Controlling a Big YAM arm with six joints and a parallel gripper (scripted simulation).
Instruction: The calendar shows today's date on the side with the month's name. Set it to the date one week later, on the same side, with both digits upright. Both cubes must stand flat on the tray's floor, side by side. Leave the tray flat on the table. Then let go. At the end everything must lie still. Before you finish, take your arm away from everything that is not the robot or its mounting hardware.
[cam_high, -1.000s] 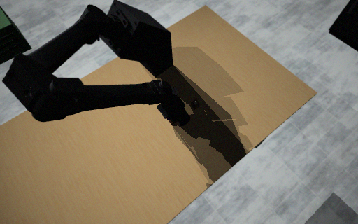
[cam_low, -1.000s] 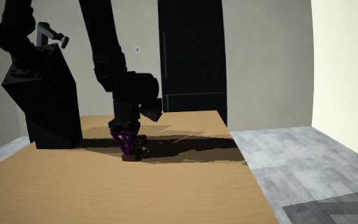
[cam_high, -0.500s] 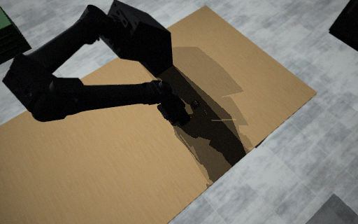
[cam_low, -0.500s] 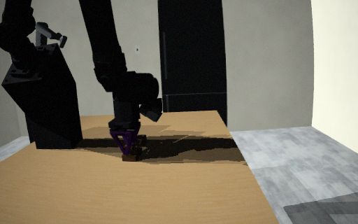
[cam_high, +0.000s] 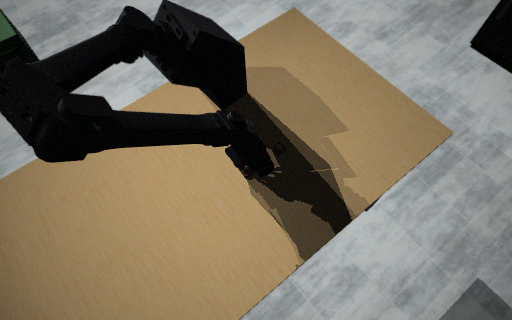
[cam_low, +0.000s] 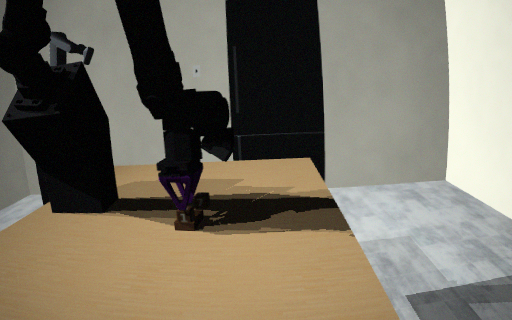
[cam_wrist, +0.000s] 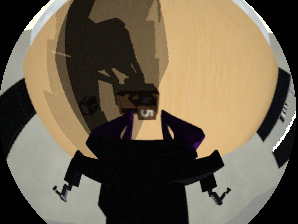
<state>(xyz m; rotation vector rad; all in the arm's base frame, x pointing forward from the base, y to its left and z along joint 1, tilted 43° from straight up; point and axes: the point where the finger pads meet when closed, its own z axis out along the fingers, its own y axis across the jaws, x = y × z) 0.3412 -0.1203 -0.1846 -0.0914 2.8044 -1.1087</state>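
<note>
The brown tray lies 2 cm to the left of my hand and 4 cm below it.
</note>
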